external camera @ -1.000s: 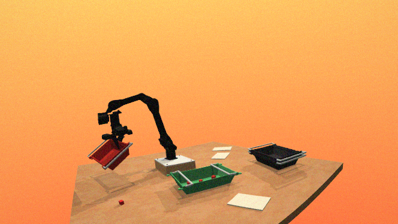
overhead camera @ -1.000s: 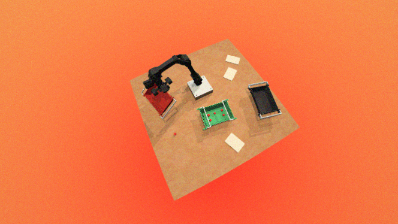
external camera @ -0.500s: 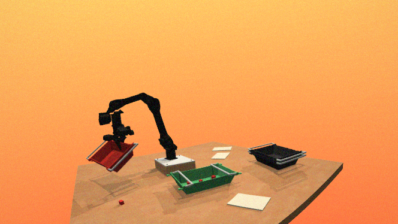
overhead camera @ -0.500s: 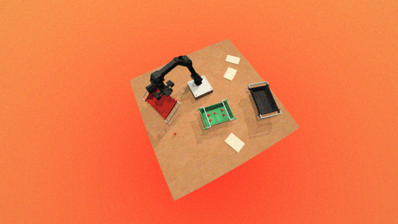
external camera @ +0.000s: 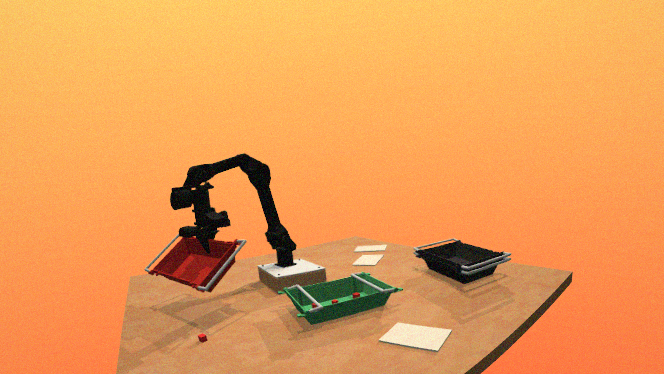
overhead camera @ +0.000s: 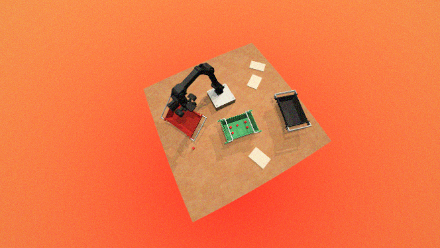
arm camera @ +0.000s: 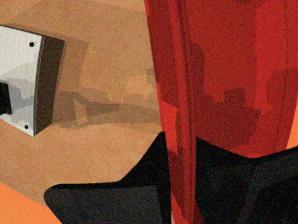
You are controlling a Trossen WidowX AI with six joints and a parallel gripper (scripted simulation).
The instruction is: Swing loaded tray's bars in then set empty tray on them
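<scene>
Right now my gripper tip is 2 cm short of the red tray, 8 cm to the left of it and 1 cm above it. Round my gripper tip: red block (22 cm ahead, 15 cm to the right, 17 cm below).
</scene>
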